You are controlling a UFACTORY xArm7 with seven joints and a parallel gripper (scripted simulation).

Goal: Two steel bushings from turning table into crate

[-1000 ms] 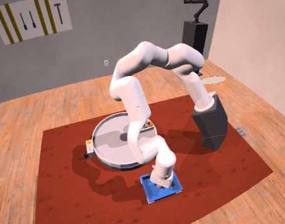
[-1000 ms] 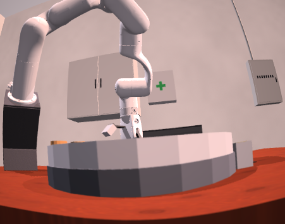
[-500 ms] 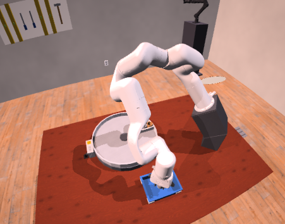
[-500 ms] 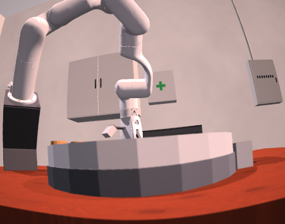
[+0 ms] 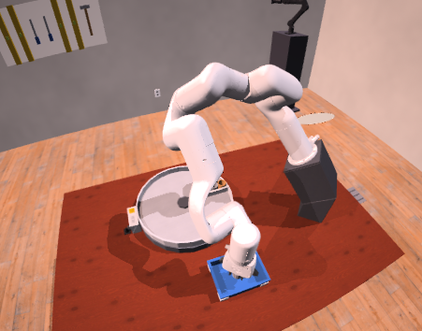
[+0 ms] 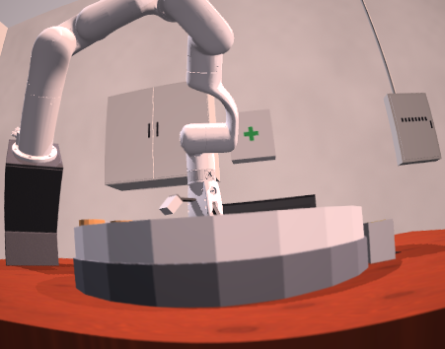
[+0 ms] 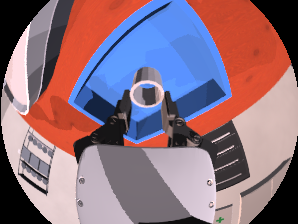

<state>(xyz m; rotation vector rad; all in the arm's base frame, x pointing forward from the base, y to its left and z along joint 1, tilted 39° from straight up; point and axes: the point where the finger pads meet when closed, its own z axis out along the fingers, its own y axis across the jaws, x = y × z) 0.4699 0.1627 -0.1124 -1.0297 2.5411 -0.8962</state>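
Right now my hand is 10 mm past the blue crate, 10 mm to the left of it and 40 mm above it. Round my hand: round grey turning table 40 mm ahead, 380 mm to the right, 10 mm below.
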